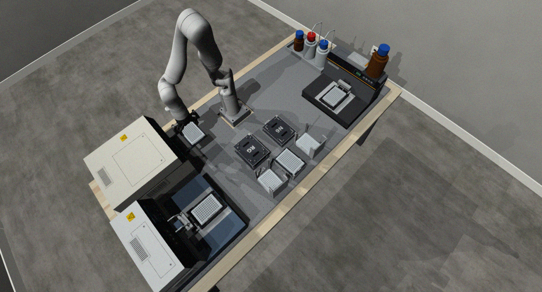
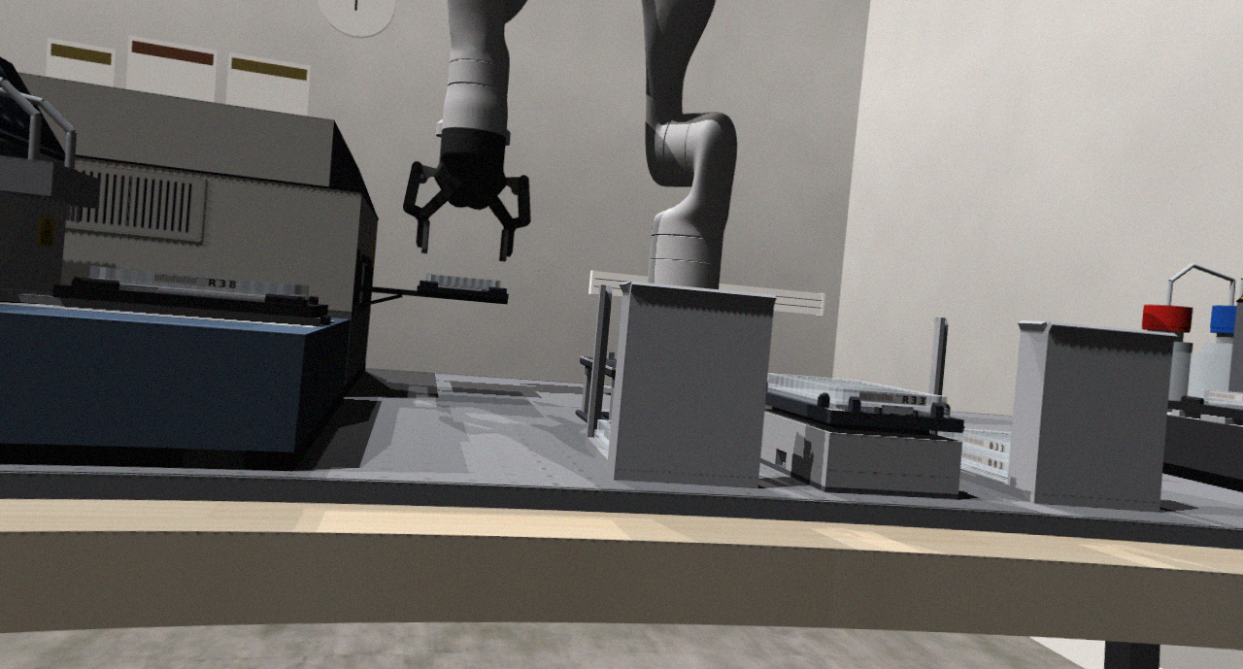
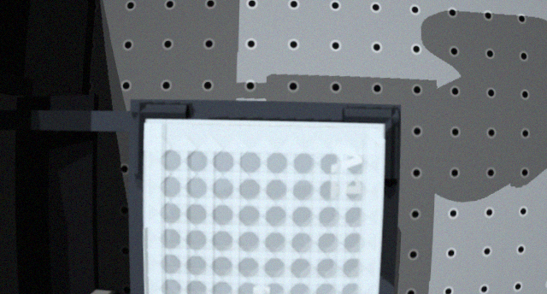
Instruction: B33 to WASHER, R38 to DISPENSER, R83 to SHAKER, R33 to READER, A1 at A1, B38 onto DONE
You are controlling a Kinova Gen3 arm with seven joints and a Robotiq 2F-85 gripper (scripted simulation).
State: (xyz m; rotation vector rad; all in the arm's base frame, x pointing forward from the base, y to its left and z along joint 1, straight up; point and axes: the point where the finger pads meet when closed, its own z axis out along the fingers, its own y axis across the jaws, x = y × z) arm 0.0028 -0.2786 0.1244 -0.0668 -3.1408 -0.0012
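Now: hand 40 mm above the plate B38. From my hand the other things lie so: washer manifold: 360 mm ahead, 310 mm to the right; RG nest: 280 mm ahead, 170 mm to the left, 110 mm below; plate R38: 370 mm ahead, 210 mm to the right, 70 mm below.
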